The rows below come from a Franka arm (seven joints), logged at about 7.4 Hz.
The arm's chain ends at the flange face. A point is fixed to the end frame.
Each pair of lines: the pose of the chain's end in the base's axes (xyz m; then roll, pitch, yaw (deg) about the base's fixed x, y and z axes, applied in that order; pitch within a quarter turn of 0, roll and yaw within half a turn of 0), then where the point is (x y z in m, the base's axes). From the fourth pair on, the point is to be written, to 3 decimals.
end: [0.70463 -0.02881 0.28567 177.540 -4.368 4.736]
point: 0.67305 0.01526 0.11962
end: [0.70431 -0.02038 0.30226 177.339 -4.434 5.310]
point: 0.67255 0.02282 0.13602
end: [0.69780 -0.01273 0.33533 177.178 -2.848 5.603]
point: 0.66130 0.02940 0.16979
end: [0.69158 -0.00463 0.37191 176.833 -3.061 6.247]
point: 0.655 0.036 0.206
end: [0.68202 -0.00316 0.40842 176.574 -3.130 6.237]
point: 0.646 0.037 0.242
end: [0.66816 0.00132 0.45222 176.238 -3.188 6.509]
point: 0.632 0.040 0.286
